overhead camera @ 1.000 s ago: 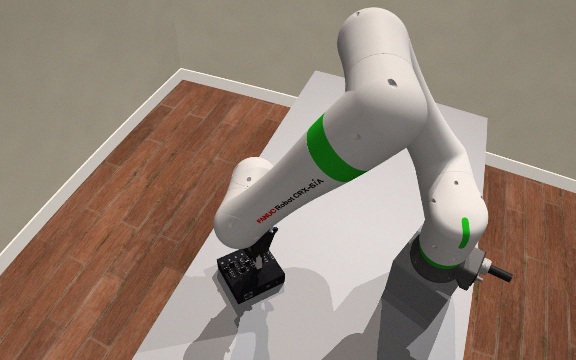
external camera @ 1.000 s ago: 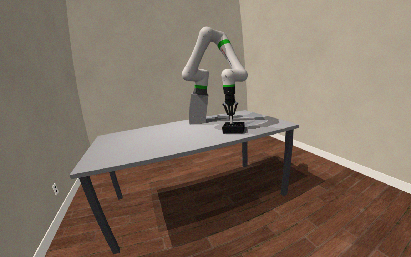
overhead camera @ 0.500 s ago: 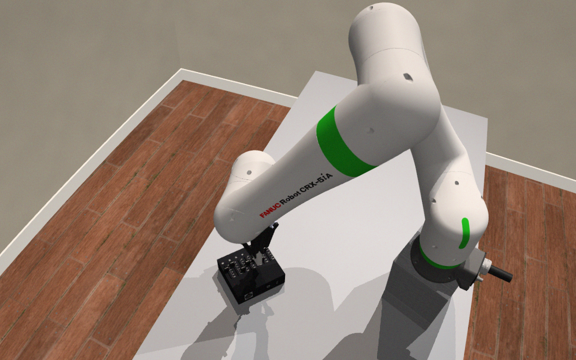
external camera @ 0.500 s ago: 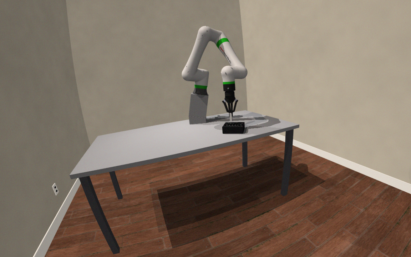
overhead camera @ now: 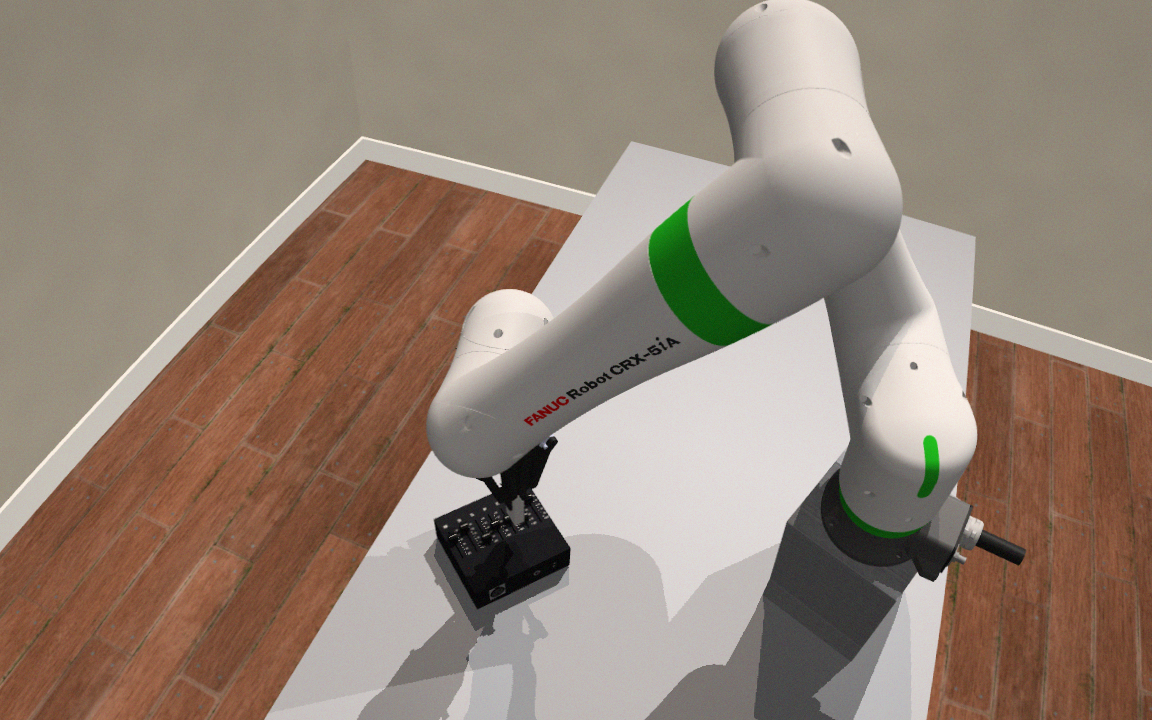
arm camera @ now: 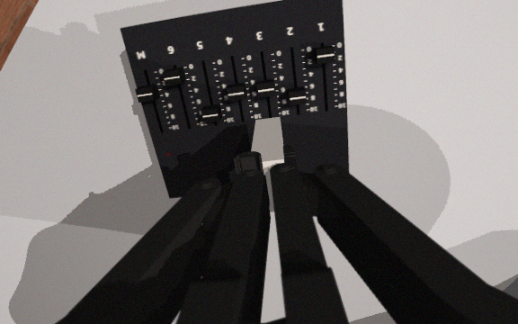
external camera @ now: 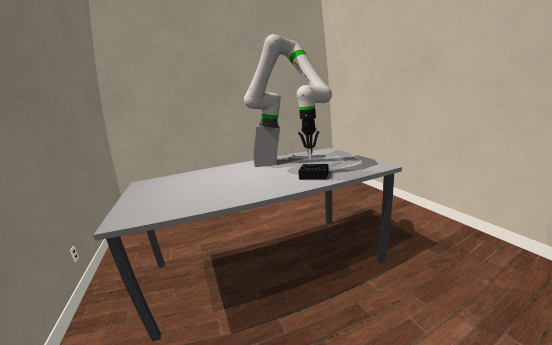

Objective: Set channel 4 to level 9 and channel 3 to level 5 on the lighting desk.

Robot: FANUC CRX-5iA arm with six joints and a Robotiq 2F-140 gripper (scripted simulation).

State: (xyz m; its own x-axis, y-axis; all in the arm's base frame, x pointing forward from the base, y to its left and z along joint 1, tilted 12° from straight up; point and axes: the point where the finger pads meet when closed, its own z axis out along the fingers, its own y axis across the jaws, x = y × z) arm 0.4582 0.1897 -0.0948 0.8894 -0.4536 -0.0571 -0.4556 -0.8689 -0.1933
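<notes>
Now: hand 70 mm above the channel 4 fader, 30 mm short of it and 10 mm to the right of it. The rest, counted from my hand: channel 2 cap (70 mm below, 30 mm to the right); channel 5 fader (70 mm below, 30 mm to the left, 30 mm ahead); channel 3 cap (70 mm below, 20 mm ahead, 10 mm to the right).
</notes>
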